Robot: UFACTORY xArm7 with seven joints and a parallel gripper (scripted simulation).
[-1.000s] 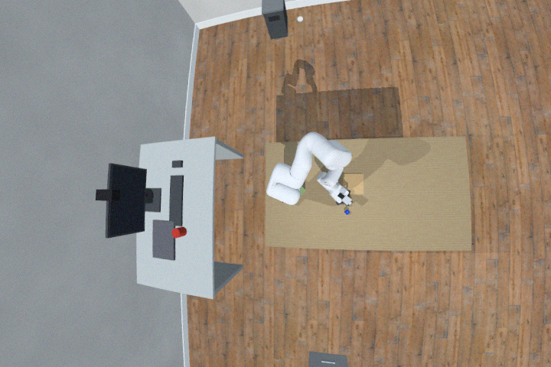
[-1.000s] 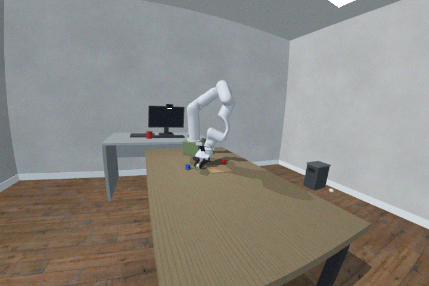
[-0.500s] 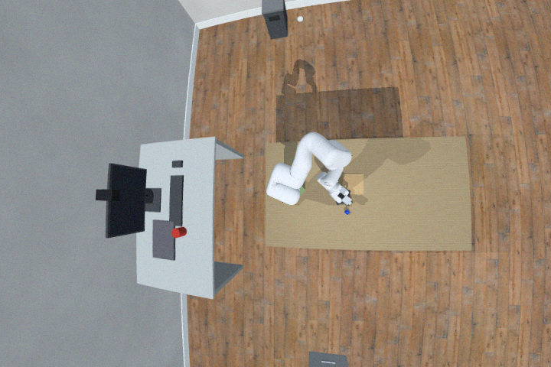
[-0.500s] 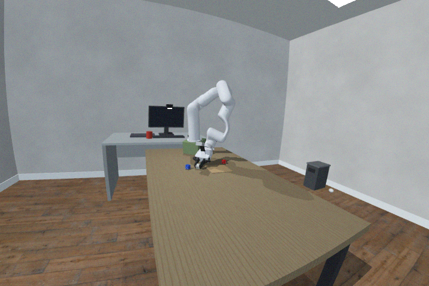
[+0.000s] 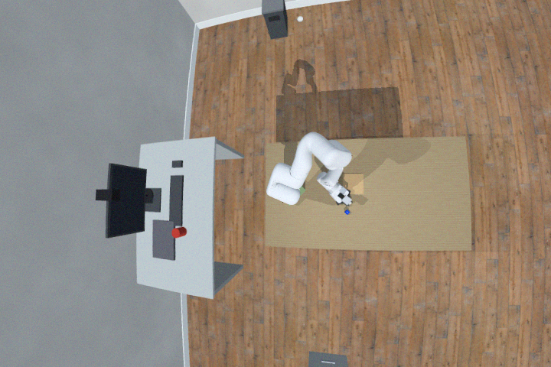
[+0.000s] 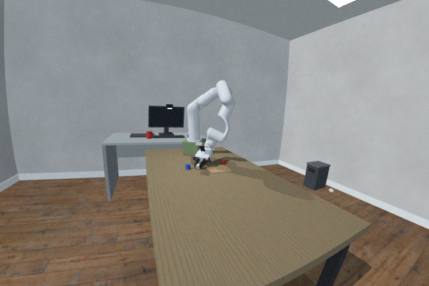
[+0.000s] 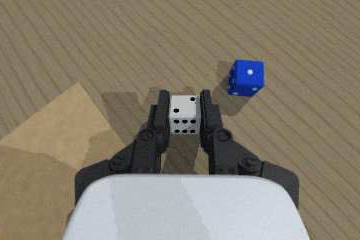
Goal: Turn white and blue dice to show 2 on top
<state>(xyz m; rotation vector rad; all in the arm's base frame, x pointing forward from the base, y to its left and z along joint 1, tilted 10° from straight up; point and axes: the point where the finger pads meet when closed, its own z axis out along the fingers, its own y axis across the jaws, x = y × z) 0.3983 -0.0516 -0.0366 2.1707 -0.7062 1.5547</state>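
Right now my hand is 70 mm to the left of the blue die and 10 mm above it. Also, from my hand: red die: 80 mm behind, 210 mm to the left, 10 mm below; white die: 10 mm below; tan mat: 30 mm ahead, 130 mm to the left, 20 mm below.
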